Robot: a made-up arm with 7 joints.
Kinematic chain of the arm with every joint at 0, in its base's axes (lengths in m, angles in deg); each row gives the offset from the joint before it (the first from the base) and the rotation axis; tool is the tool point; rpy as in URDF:
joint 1: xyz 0 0 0.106 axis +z
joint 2: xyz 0 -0.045 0.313 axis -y
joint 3: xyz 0 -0.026 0.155 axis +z
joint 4: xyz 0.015 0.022 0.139 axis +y
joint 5: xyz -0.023 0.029 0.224 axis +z
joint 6: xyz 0 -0.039 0.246 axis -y
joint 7: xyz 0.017 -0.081 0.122 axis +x
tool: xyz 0 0 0 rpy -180 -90 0
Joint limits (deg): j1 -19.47..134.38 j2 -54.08..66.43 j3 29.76..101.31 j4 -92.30..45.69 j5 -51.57..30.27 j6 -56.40..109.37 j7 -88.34..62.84
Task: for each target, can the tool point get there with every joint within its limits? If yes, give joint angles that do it. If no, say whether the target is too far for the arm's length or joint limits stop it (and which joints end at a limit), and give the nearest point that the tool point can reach.
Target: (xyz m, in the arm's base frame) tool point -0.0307 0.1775 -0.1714
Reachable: no: joint limits stop it (at a limit: joint 1, joint 2, joint 3, joint 4, joint 5) | nearest point 0.3357 -0.0141 0.0620 | short by 0.475 m
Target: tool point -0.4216 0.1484 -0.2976
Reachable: no: joint limits stop it (at a limit: joint 1, joint 2, joint 3, joint 5) | nearest point -0.4162 -0.1442 0.0393 | short by 0.446 m
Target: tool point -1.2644 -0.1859 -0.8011
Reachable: no: too far | nearest point -0.6422 -0.1431 0.1064 | short by 1.101 m
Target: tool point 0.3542 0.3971 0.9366
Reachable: yes | joints 116.88 -40.99 52.66 -55.26 22.50 77.28 -75.10
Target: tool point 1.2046 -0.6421 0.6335
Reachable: no: too far | nearest point 0.7672 -0.4205 0.5943 | short by 0.492 m
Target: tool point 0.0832 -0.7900 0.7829
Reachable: yes | joints 70.52 55.21 52.46 -26.15 -32.91 -16.69 35.68
